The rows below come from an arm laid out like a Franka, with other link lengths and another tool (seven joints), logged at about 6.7 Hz.
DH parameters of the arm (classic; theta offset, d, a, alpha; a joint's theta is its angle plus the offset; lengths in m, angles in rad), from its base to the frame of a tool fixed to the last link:
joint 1: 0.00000 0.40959 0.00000 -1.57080
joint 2: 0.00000 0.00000 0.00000 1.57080
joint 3: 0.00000 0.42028 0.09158 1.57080
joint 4: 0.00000 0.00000 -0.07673 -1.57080
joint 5: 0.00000 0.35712 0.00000 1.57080
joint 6: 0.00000 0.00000 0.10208 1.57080
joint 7: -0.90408 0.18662 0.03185 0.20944
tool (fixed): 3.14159 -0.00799 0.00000 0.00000
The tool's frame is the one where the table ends.
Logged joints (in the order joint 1, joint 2, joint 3, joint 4, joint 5, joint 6, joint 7), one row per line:
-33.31, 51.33, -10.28, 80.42, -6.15, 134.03, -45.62
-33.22, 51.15, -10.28, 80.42, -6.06, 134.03, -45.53
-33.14, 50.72, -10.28, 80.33, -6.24, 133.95, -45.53
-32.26, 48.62, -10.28, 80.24, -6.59, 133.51, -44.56
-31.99, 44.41, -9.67, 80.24, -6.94, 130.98, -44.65
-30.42, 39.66, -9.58, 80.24, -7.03, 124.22, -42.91
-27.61, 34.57, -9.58, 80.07, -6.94, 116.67, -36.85
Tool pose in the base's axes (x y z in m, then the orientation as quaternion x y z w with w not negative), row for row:
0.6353, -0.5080, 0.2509, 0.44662, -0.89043, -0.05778, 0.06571
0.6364, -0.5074, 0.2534, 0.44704, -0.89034, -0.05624, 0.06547
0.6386, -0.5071, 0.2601, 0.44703, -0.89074, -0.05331, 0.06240
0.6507, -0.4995, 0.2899, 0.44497, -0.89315, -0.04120, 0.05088
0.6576, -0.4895, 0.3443, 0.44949, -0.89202, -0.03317, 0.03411
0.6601, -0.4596, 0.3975, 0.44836, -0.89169, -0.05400, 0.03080
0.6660, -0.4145, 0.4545, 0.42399, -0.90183, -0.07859, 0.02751
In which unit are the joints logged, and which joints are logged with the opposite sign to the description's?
The joints are logged in degrees. Opposite sign: joint 4, joint 5.
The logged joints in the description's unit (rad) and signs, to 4 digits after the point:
-0.5814, 0.8959, -0.1794, -1.4036, 0.1073, 2.3393, -0.7962
-0.5798, 0.8927, -0.1794, -1.4036, 0.1058, 2.3393, -0.7946
-0.5784, 0.8852, -0.1794, -1.4020, 0.1089, 2.3379, -0.7946
-0.5630, 0.8486, -0.1794, -1.4005, 0.1150, 2.3302, -0.7777
-0.5583, 0.7751, -0.1688, -1.4005, 0.1211, 2.2860, -0.7793
-0.5309, 0.6922, -0.1672, -1.4005, 0.1227, 2.1680, -0.7489
-0.4819, 0.6034, -0.1672, -1.3975, 0.1211, 2.0363, -0.6432

